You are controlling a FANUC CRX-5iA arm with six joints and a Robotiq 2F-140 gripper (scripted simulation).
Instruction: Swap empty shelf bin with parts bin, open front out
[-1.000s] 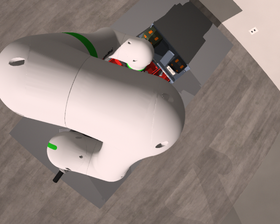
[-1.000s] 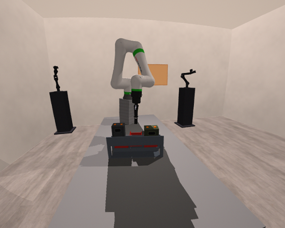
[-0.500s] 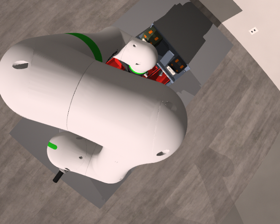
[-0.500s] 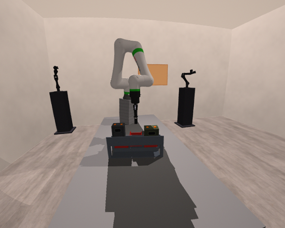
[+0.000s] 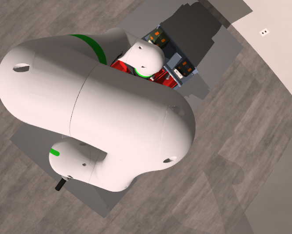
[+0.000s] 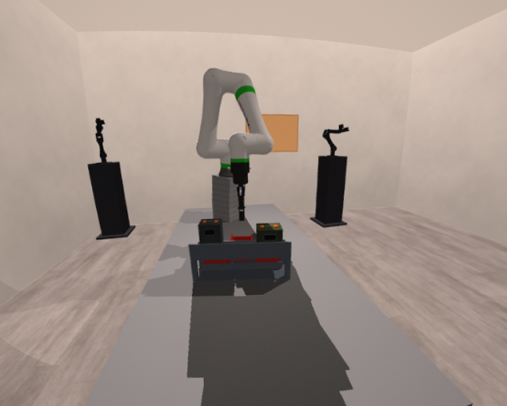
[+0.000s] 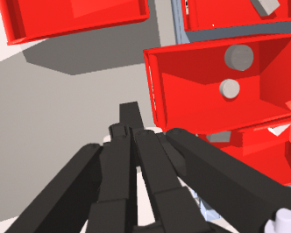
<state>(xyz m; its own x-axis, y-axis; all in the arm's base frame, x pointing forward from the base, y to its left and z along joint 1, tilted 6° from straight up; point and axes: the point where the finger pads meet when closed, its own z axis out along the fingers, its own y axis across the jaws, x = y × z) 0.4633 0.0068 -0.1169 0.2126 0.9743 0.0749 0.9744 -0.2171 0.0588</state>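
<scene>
Right now my hand is 20 cm short of the grey shelf, 10 cm above it and 4 cm to the left of it. The rest, counted from my hand: grey disc 16 cm ahead, 14 cm below, 1 cm to the right; grey part 22 cm ahead, 14 cm below, 5 cm to the left.
</scene>
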